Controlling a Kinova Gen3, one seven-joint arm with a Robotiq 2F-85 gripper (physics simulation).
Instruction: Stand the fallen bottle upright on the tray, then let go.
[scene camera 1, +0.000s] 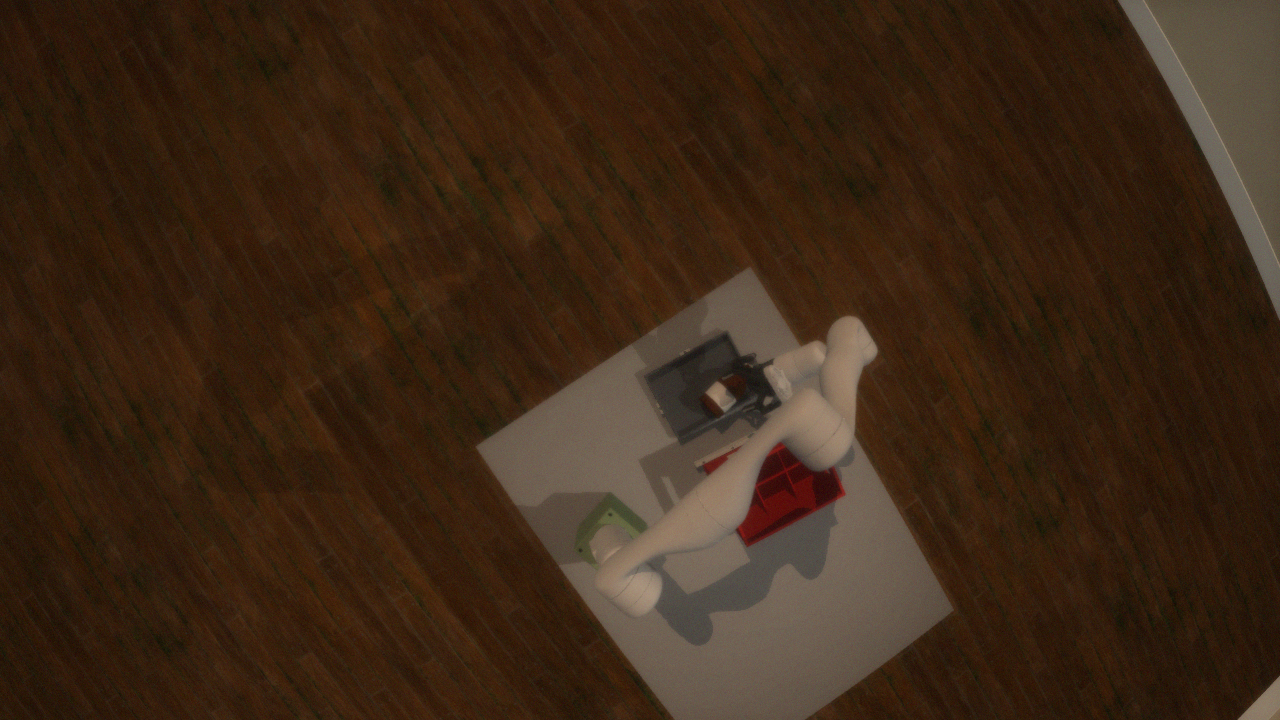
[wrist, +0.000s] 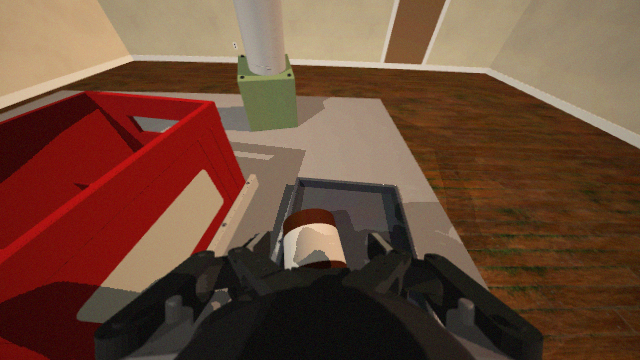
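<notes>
The gripper (scene camera 1: 733, 393) is visible in scene camera 1, and the wrist view shows the gripper (wrist: 319, 243) too. A brown bottle (scene camera 1: 721, 395) can be seen, and the wrist view also shows the brown bottle (wrist: 311, 239). A pale strip (wrist: 219, 243) is visible in the wrist view.
</notes>
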